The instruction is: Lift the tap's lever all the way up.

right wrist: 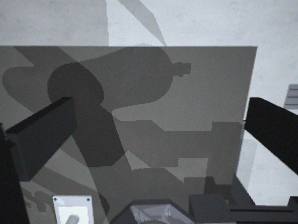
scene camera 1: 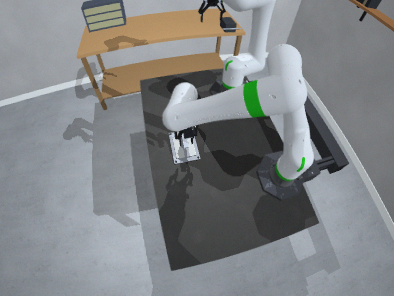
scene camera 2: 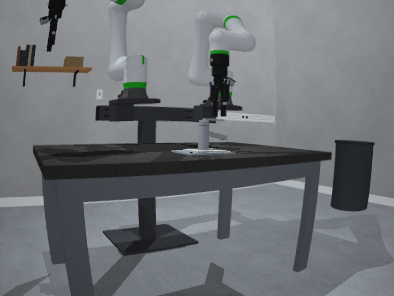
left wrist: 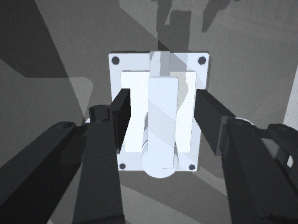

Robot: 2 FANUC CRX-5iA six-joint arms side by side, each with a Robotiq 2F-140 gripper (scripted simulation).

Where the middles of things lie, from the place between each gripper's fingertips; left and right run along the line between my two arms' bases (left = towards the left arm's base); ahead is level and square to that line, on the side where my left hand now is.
Labels:
My left gripper is now 5 cm above the lever (left wrist: 162, 90) and 3 cm to the left of it. The rest, counted from my left hand: tap (left wrist: 136, 137) (9 cm below, 6 cm to the right, 1 cm behind); then white base plate (left wrist: 118, 62) (19 cm below, 8 cm to the right, 1 cm behind).
Now: the tap 440 mm ahead of my right hand, 680 mm to the left of it and 420 mm below it. From my right hand the other things lie so: lever: 440 mm ahead, 710 mm to the left, 370 mm below; white base plate: 440 mm ahead, 660 mm to the left, 520 mm below.

